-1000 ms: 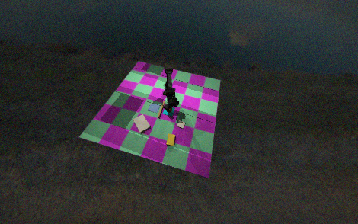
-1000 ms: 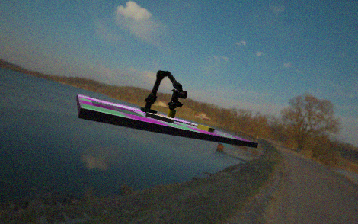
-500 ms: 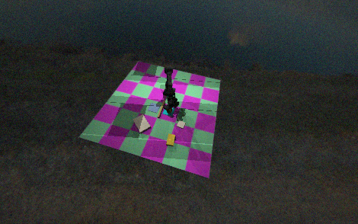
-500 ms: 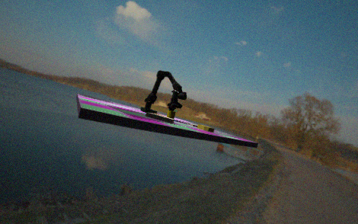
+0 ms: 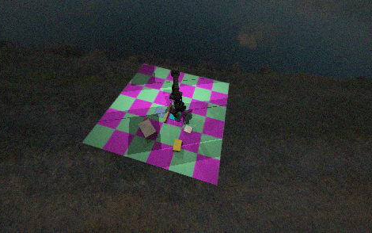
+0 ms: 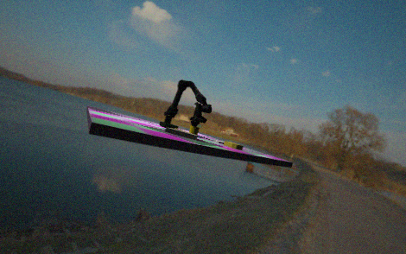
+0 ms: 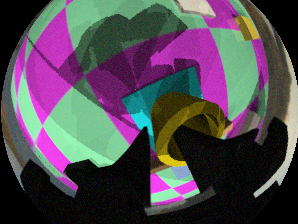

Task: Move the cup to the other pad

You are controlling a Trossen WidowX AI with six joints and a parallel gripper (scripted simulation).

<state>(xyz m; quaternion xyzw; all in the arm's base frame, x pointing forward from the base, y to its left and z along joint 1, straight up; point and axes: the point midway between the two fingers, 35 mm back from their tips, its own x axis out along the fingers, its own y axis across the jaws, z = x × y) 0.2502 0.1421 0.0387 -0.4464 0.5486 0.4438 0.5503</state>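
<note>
Right now my gripper tip is 2 cm short of the yellow cup and 1 cm to the left of it. From my gripper tip the other things lie so: thin orange strip (10 cm to the right, 4 cm below, 4 cm ahead); then pale blue pad (19 cm to the right, 6 cm ahead, 5 cm below); then cyan pad (5 cm below, 3 cm ahead, 1 cm to the right).
</note>
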